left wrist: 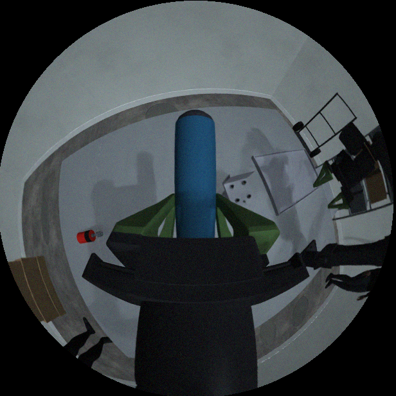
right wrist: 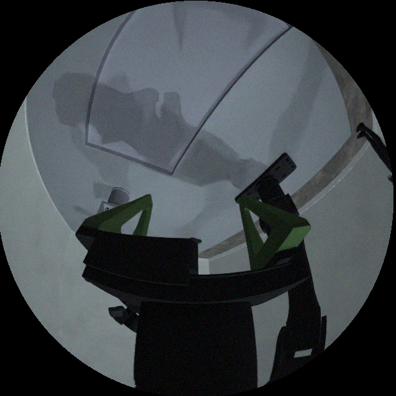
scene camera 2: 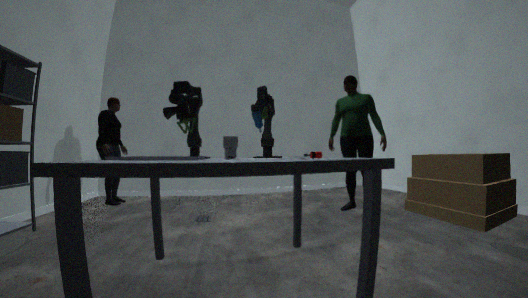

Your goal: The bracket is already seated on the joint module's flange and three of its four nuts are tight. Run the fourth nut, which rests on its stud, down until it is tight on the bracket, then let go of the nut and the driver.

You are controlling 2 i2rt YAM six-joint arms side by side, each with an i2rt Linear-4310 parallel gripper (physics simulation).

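Places are measured from the left arm's base along level axes (x ahead, y right, z down), in centimetres.
Where they show: left gripper, fingertip midpoint: (scene camera 2: 257, 118); right gripper, fingertip midpoint: (scene camera 2: 188, 133); left arm's base at its link origin: (scene camera 2: 267, 157).
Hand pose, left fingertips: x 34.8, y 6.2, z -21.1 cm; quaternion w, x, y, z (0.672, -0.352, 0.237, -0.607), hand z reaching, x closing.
Observation:
Things, the pixels of their top centre, and the offset from my left fingertips. "*": a spot on its surface instead.
- blue driver at a spot on its surface: (scene camera 2: 257, 119) * dz +1.1, dx +2.1, dy -0.1 cm
- grey joint module at its top centre: (scene camera 2: 230, 144) dz +13.7, dx +3.7, dy +13.3 cm
- black tool at its top centre: (scene camera 2: 312, 151) dz +17.7, dx -2.6, dy -29.5 cm
- flat grey panel with a raised rim, top centre: (scene camera 2: 159, 156) dz +19.5, dx +10.2, dy +47.8 cm
My left gripper (scene camera 2: 263, 113) (left wrist: 195, 198) is shut on the blue driver (scene camera 2: 257, 119) (left wrist: 195, 170) and holds it above the table, tip pointing down in the scene view. The grey joint module (scene camera 2: 230, 149) (right wrist: 120, 194) stands on the table with the bracket (left wrist: 239, 188) (right wrist: 106, 206) on it. The bracket's face shows several dark round spots in the left wrist view; which one is the fourth nut, and how tight it is, cannot be told. The driver is apart from the bracket. My right gripper (scene camera 2: 185, 125) (left wrist: 320, 196) (right wrist: 195, 198) is open and empty above the table.
A red and black tool (scene camera 2: 315, 155) (left wrist: 86, 236) lies on the table (scene camera 2: 215, 169). A flat grey panel with a raised rim (scene camera 2: 155, 158) (left wrist: 267, 186) (right wrist: 130, 159) lies near the module. Two people stand beyond the table. Brown boxes (scene camera 2: 460, 187) stand at the picture's right.

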